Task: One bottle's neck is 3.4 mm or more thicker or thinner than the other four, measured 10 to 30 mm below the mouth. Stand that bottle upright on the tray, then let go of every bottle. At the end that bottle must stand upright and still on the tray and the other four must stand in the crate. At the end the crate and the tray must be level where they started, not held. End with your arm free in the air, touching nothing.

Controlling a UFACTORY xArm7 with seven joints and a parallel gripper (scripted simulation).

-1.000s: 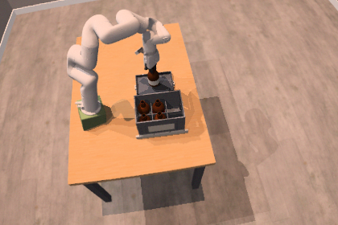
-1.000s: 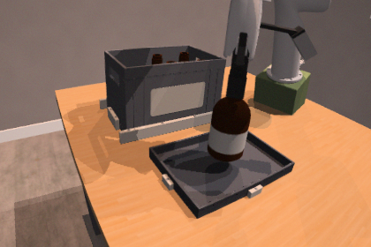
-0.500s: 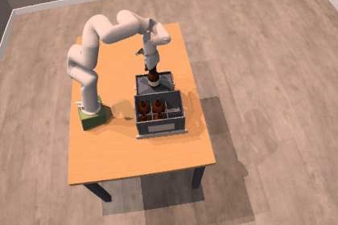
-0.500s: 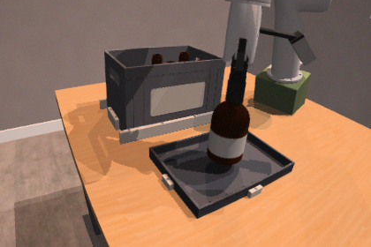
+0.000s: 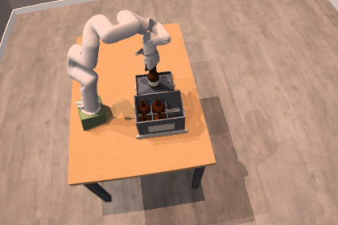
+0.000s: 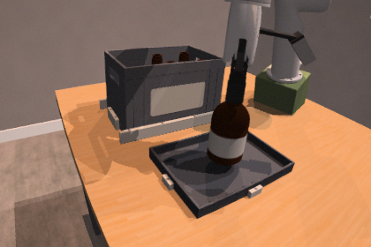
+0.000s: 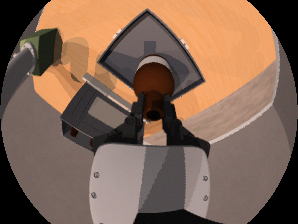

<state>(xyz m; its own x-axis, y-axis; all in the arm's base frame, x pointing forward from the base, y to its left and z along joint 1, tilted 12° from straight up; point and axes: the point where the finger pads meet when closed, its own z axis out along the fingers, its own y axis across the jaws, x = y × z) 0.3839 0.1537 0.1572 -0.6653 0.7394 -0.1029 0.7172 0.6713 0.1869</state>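
Right now the glass bottle is 70 mm below my hand. Round my hand: crate 270 mm to the right, 90 mm below; dark tray 160 mm below.
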